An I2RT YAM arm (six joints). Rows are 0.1 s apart.
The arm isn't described. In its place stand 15 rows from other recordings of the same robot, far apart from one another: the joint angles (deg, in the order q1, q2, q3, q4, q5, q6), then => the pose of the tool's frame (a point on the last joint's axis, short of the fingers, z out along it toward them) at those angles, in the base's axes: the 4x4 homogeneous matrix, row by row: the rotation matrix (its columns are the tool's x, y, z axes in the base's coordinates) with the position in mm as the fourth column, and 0 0 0 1 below.
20.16, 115.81, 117.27, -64.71, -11.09, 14.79 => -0.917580, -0.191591, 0.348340, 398.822; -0.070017, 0.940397, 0.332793, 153.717; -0.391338, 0.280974, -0.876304, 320.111; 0, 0, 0, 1
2.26, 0.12, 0.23, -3.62, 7.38, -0.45 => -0.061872, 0.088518, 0.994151, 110.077; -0.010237, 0.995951, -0.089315, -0.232; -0.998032, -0.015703, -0.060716, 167.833; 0, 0, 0, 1
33.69, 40.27, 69.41, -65.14, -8.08, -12.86 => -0.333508, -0.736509, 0.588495, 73.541; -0.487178, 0.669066, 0.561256, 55.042; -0.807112, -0.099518, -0.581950, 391.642; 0, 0, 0, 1
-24.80, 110.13, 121.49, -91.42, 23.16, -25.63 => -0.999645, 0.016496, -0.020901, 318.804; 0.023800, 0.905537, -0.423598, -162.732; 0.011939, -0.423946, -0.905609, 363.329; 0, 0, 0, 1
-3.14, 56.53, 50.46, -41.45, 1.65, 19.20 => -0.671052, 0.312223, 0.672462, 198.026; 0.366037, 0.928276, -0.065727, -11.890; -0.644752, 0.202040, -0.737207, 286.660; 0, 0, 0, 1
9.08, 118.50, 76.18, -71.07, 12.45, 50.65 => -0.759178, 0.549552, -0.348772, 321.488; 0.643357, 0.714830, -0.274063, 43.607; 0.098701, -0.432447, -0.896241, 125.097; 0, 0, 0, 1
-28.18, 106.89, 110.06, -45.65, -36.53, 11.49 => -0.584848, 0.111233, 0.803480, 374.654; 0.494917, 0.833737, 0.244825, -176.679; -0.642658, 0.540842, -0.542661, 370.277; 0, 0, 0, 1
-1.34, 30.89, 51.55, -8.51, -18.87, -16.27 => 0.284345, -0.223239, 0.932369, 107.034; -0.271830, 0.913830, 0.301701, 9.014; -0.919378, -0.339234, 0.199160, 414.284; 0, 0, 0, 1
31.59, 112.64, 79.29, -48.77, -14.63, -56.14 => -0.024737, -0.999507, -0.019312, 313.982; -0.958462, 0.018221, 0.284638, 203.644; -0.284146, 0.025551, -0.958441, 165.167; 0, 0, 0, 1
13.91, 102.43, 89.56, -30.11, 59.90, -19.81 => -0.789944, 0.240323, 0.564122, 392.017; -0.370736, 0.545605, -0.751578, 65.358; -0.488409, -0.802845, -0.341901, 312.614; 0, 0, 0, 1
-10.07, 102.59, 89.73, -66.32, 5.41, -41.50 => -0.851199, -0.497390, 0.167524, 344.315; -0.518828, 0.845615, -0.125507, -64.555; -0.079235, -0.193748, -0.977846, 267.623; 0, 0, 0, 1
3.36, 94.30, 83.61, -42.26, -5.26, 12.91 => -0.801957, 0.067373, 0.593570, 356.810; 0.175779, 0.976244, 0.126682, 24.218; -0.570935, 0.205931, -0.794749, 302.918; 0, 0, 0, 1
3.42, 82.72, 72.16, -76.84, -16.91, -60.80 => -0.425170, -0.904741, 0.025973, 242.244; -0.862078, 0.413530, 0.292940, 24.850; -0.275776, 0.102159, -0.955778, 281.508; 0, 0, 0, 1
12.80, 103.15, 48.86, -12.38, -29.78, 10.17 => -0.949171, -0.219959, 0.225148, 301.621; -0.058490, 0.826100, 0.560481, 86.659; -0.309277, 0.518823, -0.796975, 110.343; 0, 0, 0, 1
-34.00, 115.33, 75.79, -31.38, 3.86, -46.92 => -0.955974, -0.178730, 0.232744, 326.863; -0.234211, 0.942556, -0.238189, -223.362; -0.176802, -0.282213, -0.942919, 138.918; 0, 0, 0, 1
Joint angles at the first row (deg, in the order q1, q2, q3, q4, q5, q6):
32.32 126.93 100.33 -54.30 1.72 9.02
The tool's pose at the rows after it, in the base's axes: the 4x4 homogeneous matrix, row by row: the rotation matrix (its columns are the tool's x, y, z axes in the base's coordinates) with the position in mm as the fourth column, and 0 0 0 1 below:
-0.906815, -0.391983, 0.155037, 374.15; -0.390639, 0.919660, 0.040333, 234.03; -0.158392, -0.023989, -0.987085, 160.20; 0, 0, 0, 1
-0.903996, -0.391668, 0.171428, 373.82; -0.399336, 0.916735, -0.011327, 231.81; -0.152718, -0.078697, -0.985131, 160.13; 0, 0, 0, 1
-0.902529, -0.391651, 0.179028, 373.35; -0.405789, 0.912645, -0.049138, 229.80; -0.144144, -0.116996, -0.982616, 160.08; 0, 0, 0, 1
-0.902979, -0.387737, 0.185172, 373.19; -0.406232, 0.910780, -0.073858, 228.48; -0.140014, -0.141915, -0.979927, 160.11; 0, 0, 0, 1
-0.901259, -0.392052, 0.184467, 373.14; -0.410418, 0.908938, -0.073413, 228.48; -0.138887, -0.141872, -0.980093, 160.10; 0, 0, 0, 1
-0.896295, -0.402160, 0.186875, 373.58; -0.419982, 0.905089, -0.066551, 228.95; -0.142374, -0.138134, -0.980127, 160.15; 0, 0, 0, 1
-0.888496, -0.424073, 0.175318, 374.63; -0.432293, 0.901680, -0.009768, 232.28; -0.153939, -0.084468, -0.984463, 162.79; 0, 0, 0, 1
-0.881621, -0.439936, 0.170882, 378.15; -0.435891, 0.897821, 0.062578, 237.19; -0.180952, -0.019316, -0.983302, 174.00; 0, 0, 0, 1
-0.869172, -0.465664, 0.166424, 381.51; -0.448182, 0.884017, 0.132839, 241.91; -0.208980, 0.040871, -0.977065, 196.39; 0, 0, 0, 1
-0.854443, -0.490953, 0.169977, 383.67; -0.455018, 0.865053, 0.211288, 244.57; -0.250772, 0.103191, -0.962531, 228.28; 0, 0, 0, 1
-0.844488, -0.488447, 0.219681, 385.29; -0.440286, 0.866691, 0.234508, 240.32; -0.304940, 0.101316, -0.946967, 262.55; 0, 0, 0, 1
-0.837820, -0.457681, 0.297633, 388.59; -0.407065, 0.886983, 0.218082, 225.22; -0.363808, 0.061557, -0.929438, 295.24; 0, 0, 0, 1
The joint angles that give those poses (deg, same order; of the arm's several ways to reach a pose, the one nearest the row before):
32.25 126.93 100.33 -54.61 2.79 8.84
32.27 126.93 100.33 -55.38 5.80 8.38
32.25 126.93 100.33 -56.14 7.88 8.03
32.23 126.93 100.34 -56.58 9.28 8.03
32.23 126.93 100.33 -56.60 9.23 7.77
32.23 126.93 100.33 -56.27 8.97 7.14
32.27 126.91 100.90 -55.72 5.85 6.28
32.27 126.85 103.28 -56.18 2.20 5.87
32.27 126.56 107.79 -59.00 -1.34 4.89
32.12 125.86 113.60 -62.83 -5.08 3.97
31.57 124.73 119.20 -66.35 -4.86 3.86
29.91 123.22 123.87 -69.12 -2.33 3.73

